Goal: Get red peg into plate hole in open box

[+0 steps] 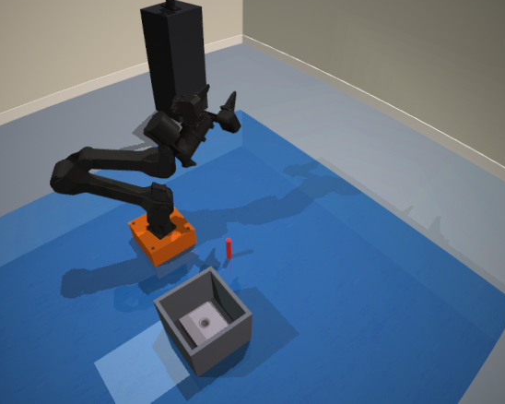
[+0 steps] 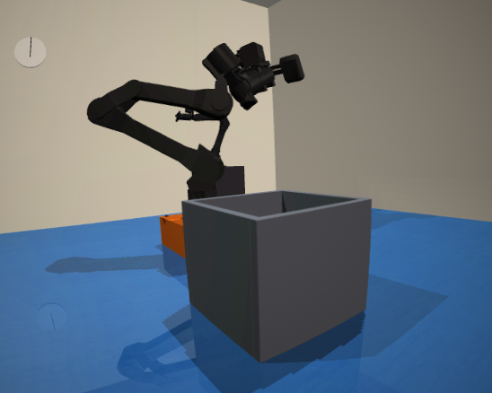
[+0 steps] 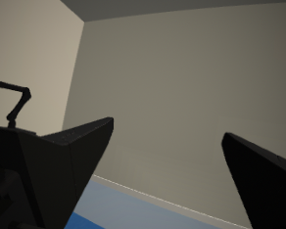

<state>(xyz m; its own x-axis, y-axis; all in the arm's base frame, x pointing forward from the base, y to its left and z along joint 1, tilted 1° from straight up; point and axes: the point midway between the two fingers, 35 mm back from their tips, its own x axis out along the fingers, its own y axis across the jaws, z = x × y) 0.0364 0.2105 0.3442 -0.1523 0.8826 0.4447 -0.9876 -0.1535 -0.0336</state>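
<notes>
Now: the red peg 16 cm ahead of my gripper tip, 15 cm to the right of it and 38 cm below it. From my gripper tip the other things lie so: light grey plate: 27 cm ahead, 36 cm to the right, 38 cm below.
</notes>
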